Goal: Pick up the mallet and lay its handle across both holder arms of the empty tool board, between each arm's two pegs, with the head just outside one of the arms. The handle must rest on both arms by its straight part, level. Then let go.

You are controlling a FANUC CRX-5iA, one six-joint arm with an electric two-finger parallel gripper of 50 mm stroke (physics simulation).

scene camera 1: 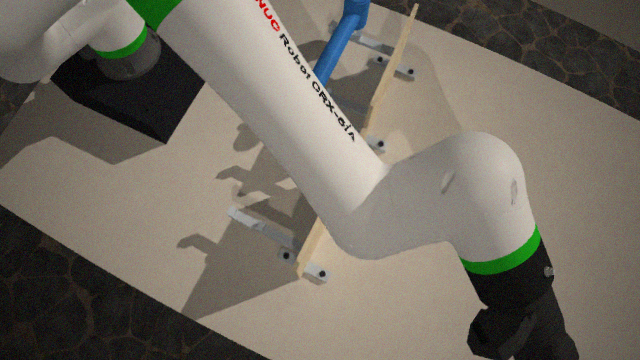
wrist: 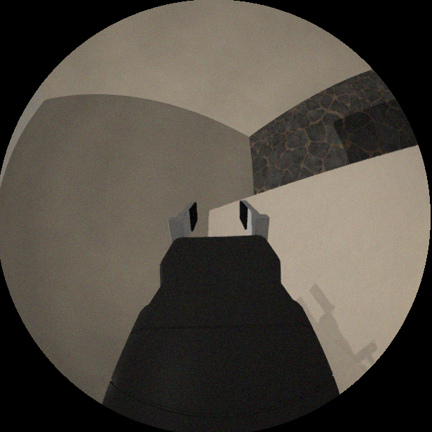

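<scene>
In the scene view a blue mallet-shaped tool shows at the top, its thick end near the frame edge and its shaft running down behind the robot arm. It passes over or near a grey holder arm there; contact is hidden. At the lower left, a pale wooden tool board stands upright, with a grey holder arm reaching left; the rest of it is hidden. My gripper is open and empty in the wrist view, well away from the boards; its fingertips do not show in the scene view. The mallet does not show in the wrist view.
Another upright wooden board section shows at the upper right, with grey feet; whether it joins the lower one is hidden. A black block is at the upper left. The robot arm crosses above the boards. Dark stone-patterned floor borders the table.
</scene>
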